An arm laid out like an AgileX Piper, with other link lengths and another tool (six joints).
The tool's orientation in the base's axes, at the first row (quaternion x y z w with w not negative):
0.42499 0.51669 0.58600 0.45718
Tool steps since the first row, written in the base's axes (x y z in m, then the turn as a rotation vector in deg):
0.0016 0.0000 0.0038 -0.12 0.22 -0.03
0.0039 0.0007 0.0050 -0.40 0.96 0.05
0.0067 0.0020 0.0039 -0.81 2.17 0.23
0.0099 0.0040 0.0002 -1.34 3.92 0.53
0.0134 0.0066 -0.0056 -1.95 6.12 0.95
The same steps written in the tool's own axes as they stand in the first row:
-0.0003 0.0036 0.0020 0.24 -0.03 -0.07
-0.0001 0.0046 0.0045 1.03 0.04 -0.17
0.0006 0.0031 0.0073 2.30 0.20 -0.29
0.0017 -0.0010 0.0105 4.13 0.47 -0.39
0.0033 -0.0072 0.0139 6.42 0.84 -0.47

